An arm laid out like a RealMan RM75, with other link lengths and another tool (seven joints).
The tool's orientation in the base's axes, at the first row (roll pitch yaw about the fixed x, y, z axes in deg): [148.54, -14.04, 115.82]
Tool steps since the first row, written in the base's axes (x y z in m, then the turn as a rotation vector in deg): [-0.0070, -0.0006, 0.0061, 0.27, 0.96, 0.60]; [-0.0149, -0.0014, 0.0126, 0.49, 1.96, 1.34]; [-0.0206, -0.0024, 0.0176, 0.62, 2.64, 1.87]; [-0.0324, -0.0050, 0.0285, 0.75, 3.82, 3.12]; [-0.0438, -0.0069, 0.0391, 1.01, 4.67, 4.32]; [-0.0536, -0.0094, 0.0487, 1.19, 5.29, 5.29]
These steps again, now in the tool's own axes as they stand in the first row. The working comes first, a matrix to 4 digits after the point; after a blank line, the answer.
The tool's axes in the first row as the columns of a matrix, in the base's axes (used below as rounded here):
[-0.4225, 0.8230, 0.3797]
[0.8733, 0.2575, 0.4136]
[0.2426, 0.5063, -0.8275]

[0.0039, -0.0028, -0.0080, 0.87, 0.77, 0.00]; [0.0081, -0.0062, -0.0167, 1.83, 1.59, -0.11]; [0.0109, -0.0087, -0.0234, 2.50, 2.14, -0.22]; [0.0162, -0.0135, -0.0380, 3.78, 3.18, -0.72]; [0.0220, -0.0180, -0.0518, 4.70, 4.22, -1.26]; [0.0263, -0.0219, -0.0645, 5.40, 5.02, -1.74]
